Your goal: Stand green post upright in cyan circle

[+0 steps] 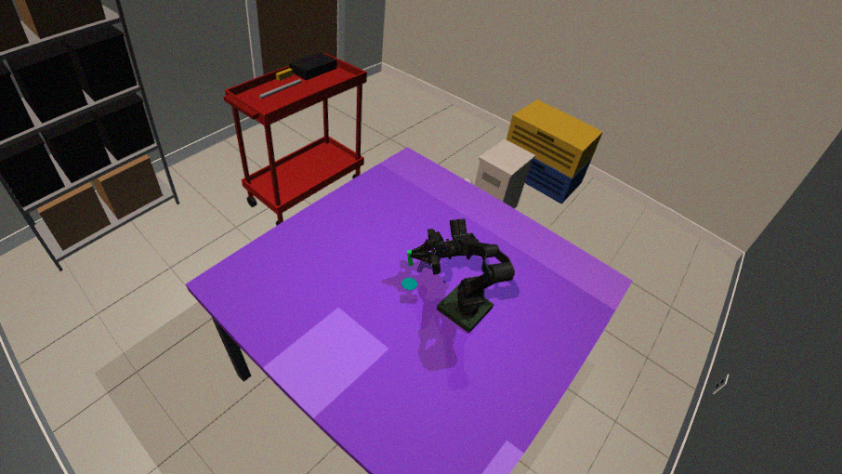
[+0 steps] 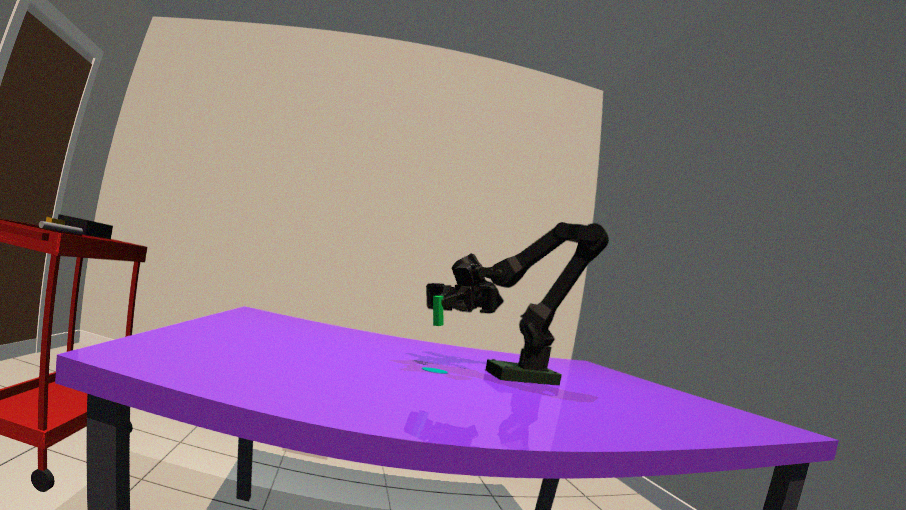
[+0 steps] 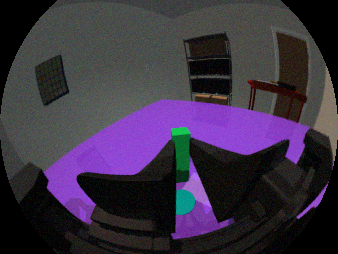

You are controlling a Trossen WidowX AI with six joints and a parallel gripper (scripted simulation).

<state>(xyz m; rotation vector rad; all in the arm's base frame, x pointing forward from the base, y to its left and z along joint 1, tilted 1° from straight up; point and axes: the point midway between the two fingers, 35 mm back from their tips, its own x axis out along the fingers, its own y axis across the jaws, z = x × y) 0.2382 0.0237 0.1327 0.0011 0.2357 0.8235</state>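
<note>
The cyan circle lies 2 cm behind my gripper tip and 16 cm below it. Round my gripper tip: green post: 2 cm below.
</note>
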